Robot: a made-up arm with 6 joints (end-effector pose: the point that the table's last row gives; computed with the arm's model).
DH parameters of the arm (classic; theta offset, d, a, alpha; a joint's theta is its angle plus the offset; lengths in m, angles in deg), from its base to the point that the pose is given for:
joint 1: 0 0.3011 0 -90
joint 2: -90 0 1.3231 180
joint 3: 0 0 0 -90
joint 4: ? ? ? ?
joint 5: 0 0.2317 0 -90
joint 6: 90 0 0 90
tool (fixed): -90 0 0 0
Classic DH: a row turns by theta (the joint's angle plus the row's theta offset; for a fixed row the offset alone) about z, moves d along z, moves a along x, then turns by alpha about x.
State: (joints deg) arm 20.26 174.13 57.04 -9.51 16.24 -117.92
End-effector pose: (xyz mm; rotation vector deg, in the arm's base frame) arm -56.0 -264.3 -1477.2 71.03 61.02 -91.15
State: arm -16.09 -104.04 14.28 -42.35 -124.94 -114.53
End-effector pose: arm -1394.3 224.0 528.4 92.12 24.47 3.49
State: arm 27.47 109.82 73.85 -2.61 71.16 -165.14
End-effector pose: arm 1592.5 567.1 -472.5 164.23 29.77 55.41
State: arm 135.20 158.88 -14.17 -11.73 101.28 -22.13
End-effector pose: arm 205.1 116.1 -951.6 -68.11 40.38 94.77
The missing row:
joint 4: 0 -0.5387 0 90
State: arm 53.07 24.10 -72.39 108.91 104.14 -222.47
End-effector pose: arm 358.9 602.4 948.8 -15.55 -144.14 61.24
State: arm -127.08 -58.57 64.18 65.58 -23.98 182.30
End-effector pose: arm 887.0 1332.5 1330.0 -30.57 -94.76 17.15
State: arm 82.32 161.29 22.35 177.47 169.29 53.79
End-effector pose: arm -226.1 55.7 -1313.6 126.14 63.78 98.73
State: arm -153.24 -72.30 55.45 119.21 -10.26 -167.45
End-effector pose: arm 1613.6 687.1 1005.5 -111.39 -60.18 -35.72
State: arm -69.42 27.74 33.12 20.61 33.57 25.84
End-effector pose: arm 199.3 -1147.7 1603.8 -63.60 -7.22 -66.29
